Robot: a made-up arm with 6 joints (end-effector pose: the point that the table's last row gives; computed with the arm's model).
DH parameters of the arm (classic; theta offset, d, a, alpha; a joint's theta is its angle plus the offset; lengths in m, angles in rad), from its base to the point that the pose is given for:
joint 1: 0 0.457 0.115 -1.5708
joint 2: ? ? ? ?
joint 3: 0 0 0.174 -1.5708
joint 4: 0 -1.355 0 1.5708
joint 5: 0 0 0 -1.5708
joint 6: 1.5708 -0.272 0 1.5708
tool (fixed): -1.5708 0 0 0
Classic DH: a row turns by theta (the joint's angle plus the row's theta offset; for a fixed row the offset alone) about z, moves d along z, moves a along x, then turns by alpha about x.
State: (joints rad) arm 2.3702 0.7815 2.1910 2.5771 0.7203 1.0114
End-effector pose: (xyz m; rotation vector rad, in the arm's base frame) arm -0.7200 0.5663 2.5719 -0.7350 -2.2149 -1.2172
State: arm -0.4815 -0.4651 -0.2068 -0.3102 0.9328 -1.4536
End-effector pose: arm 0.9641 -0.5790 1.9343 1.2322 -1.3819 0.4630
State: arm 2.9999 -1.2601 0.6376 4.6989 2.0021 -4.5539
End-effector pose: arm 1.2354 0.0733 1.8242 1.0453 1.4927 0.7931
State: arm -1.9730 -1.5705 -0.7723 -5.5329 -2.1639 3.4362
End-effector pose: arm -0.1972 -0.0707 1.3250 -0.4000 1.8352 1.1492
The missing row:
joint 2: -1.5708 0 0.806 3.1416
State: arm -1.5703 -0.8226 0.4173 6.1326 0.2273 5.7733
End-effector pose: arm -0.0093 0.1713 2.6137 -0.6231 -1.4317 -0.8006
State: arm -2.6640 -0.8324 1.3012 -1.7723 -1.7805 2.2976
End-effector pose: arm 1.3330 0.3964 1.9764 -2.3760 1.4161 0.1592
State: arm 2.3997 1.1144 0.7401 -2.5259 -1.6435 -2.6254
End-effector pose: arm -1.7468 1.3885 0.6921 1.2661 -1.5730 1.9764
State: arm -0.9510 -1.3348 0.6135 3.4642 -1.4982 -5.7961
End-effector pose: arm -0.8456 1.3331 1.7644 -0.6833 -0.3725 1.8627
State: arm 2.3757 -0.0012 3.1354 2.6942 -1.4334 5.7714
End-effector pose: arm 1.0036 -0.8034 0.8530 1.3077 1.1003 -0.6208
